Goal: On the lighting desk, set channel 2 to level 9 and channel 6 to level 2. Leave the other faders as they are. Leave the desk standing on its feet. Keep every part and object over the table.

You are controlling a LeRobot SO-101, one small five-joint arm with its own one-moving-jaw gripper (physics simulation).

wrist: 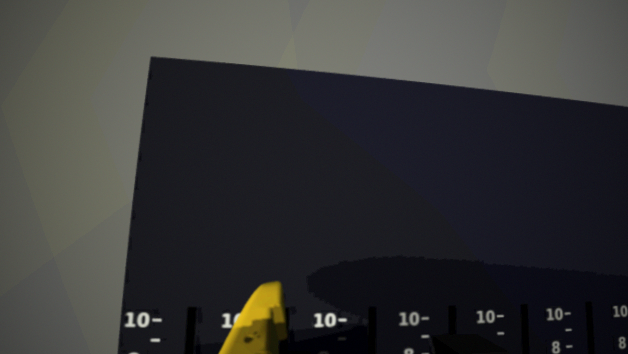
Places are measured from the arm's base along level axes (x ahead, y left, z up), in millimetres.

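Pixels of known places: hand at its tool point: point(283, 302).
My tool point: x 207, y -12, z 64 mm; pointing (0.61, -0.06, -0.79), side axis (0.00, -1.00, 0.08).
Note:
Ahead of a thing's pixels: the offset from my tool point to its top centre. "pt": to the spot under its first point. Level surfaces: height alone.
The dark lighting desk @(pt 9 mm down, 30 mm ahead, 4 mm left) point(250, 175) fills the lower right in the wrist view. Its top ends of black fader slots and white scales marked 10 run along the bottom edge. My gripper point(265, 315) is fully open: one yellow jaw shows and the moving jaw is out of the picture. The jaw tip lies over the second scale from the left and hides most of the second slot. The sixth slot @(pt 8 mm down, 25 mm back, 86 mm right) point(589, 325) shows at the lower right. The caps of the second and sixth faders do not show. No channel numbers are in view.
A dark block @(pt 1 mm down, 18 mm back, 41 mm right) point(465, 344), which looks like a fader cap, shows at the fourth slot by the bottom edge. A broad dark shadow lies across the desk above the scales. The pale patterned table @(64 mm down) point(60, 150) shows left of and beyond the desk's edges.

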